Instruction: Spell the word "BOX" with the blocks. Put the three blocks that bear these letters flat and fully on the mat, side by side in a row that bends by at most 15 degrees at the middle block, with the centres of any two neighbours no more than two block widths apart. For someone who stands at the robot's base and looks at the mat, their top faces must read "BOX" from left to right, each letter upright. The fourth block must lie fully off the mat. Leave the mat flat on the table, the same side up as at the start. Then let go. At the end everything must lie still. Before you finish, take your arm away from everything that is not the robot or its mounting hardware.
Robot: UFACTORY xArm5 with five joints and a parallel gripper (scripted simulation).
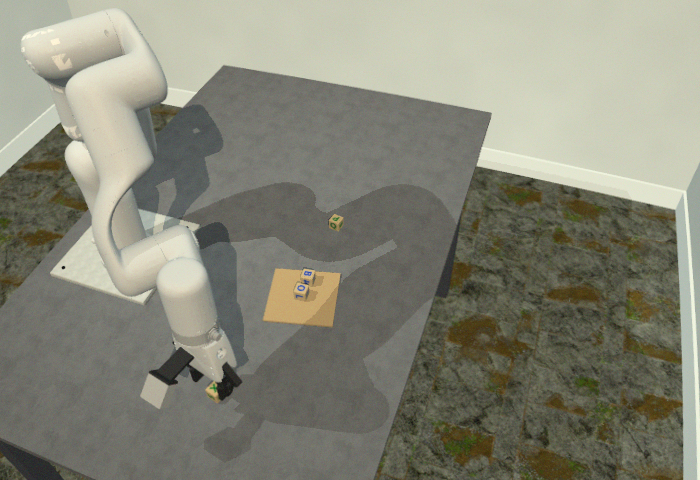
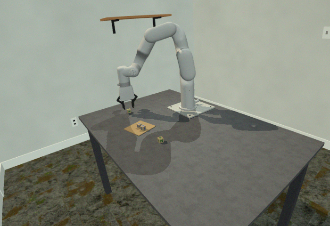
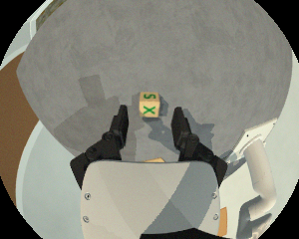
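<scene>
The X block lies 40 mm below my hand. The rest, counted from my hand: B block (310 mm to the left, 60 mm ahead, 30 mm below); then tan mat (270 mm to the left, 70 mm ahead, 50 mm below); then O block (260 mm to the left, 60 mm ahead, 30 mm below).
</scene>
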